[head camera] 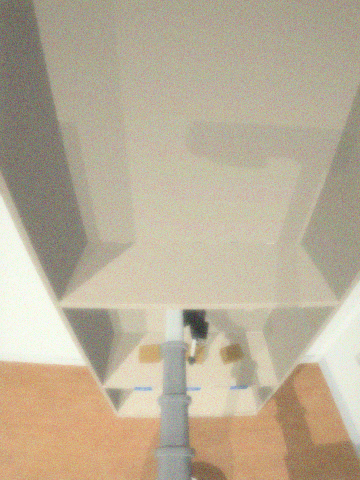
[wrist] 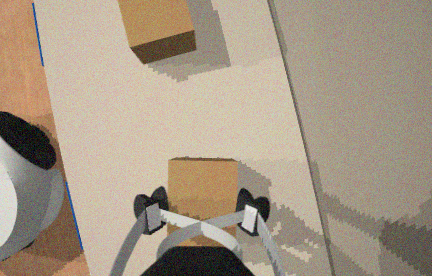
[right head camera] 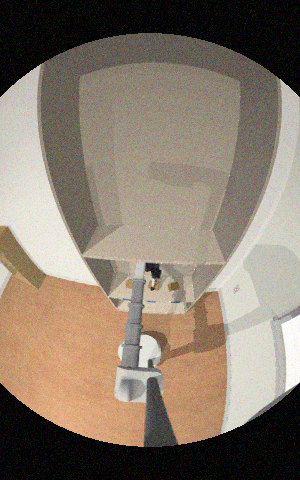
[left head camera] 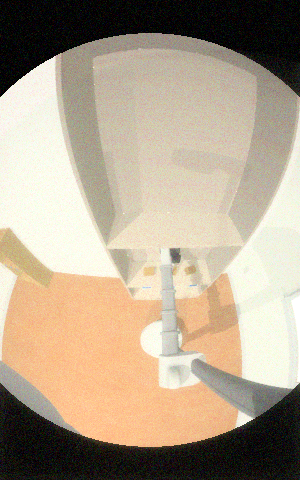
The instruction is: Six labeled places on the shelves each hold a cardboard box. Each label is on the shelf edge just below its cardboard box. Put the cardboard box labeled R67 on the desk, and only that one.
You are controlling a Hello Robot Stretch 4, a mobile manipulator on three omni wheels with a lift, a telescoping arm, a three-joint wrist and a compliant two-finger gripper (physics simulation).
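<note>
A cardboard box stands in the middle of the lower shelf. My gripper is around it, with a black pad against each side in the wrist view; it is shut on this box, which sits at shelf level. Its bowed fingers and the black wrist hide the near part. A second box stands to the left, and a third box to the right. Blue labels mark the shelf edge; their text is unreadable. I cannot make out the desk for certain.
The upper shelf board and tall side panels enclose the arm. The white and black robot base is beside the shelf front. A tan wooden piece stands at the far left, near the wall.
</note>
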